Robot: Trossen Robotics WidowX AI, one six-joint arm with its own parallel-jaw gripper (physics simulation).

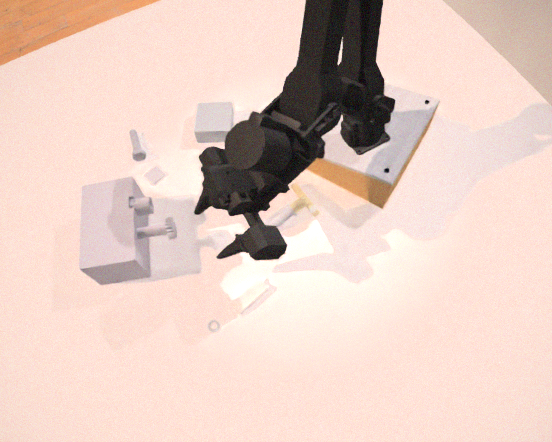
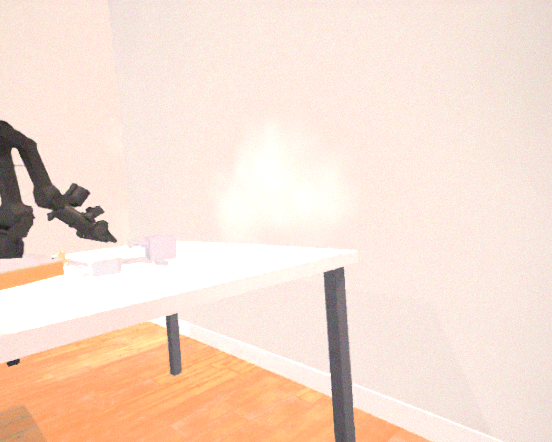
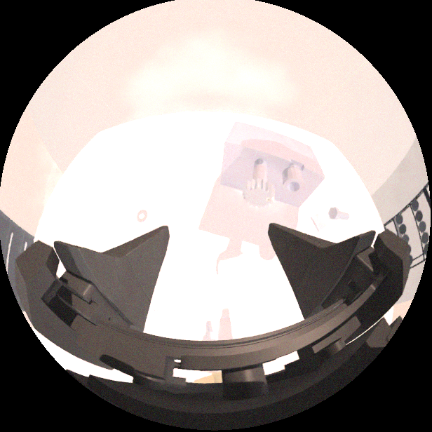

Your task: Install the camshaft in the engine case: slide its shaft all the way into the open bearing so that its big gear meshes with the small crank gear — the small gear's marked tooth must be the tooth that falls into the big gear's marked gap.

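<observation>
The camshaft lies on the table, its yellow big gear beside the robot's base block and its pale shaft pointing toward the engine case. The engine case is a pale box. The small crank gear stands out from its face on a shaft, and the open bearing is beside it. The marked tooth and gap cannot be made out. My gripper is open and empty above the table, between camshaft and case.
A grey block, a peg and a small tile lie near the case. A ring and a thin pale strip lie on the other side. The orange-sided base block is behind the gear.
</observation>
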